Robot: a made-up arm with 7 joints. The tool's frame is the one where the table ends.
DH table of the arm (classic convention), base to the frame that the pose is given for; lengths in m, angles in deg. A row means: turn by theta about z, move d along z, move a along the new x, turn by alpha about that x. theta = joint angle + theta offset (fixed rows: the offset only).
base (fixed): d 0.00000  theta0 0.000  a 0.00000  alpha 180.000
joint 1: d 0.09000  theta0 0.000  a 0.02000  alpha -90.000
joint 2: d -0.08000  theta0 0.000  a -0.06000  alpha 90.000
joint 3: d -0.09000  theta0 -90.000  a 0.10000  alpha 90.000
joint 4: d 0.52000  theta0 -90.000  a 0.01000  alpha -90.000
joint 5: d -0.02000  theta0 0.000  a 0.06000  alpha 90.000
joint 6: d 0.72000  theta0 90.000  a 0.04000  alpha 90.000
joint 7: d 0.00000  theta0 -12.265  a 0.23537  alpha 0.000
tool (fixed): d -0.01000  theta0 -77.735  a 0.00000  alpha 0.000
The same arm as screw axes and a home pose.
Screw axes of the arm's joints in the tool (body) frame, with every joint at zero. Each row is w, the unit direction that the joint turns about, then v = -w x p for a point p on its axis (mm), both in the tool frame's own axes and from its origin. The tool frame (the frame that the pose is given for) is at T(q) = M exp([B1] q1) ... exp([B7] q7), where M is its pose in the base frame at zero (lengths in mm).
B1 = (0, 0, -1, 430, 1230, 0)
B2 = (0, -1, 0, -150, 0, -1250)
B3 = (0, 0, -1, 350, 1190, 0)
B4 = (-1, 0, 0, 0, 60, -250)
B5 = (0, 1, 0, 50, 0, 670)
B6 = (-1, 0, 0, 0, -10, -270)
B7 = (0, 0, 1, -230, 50, 0)
M =
1 0 0 -1230
0 1 0 430
0 0 1 60
0 0 0 1

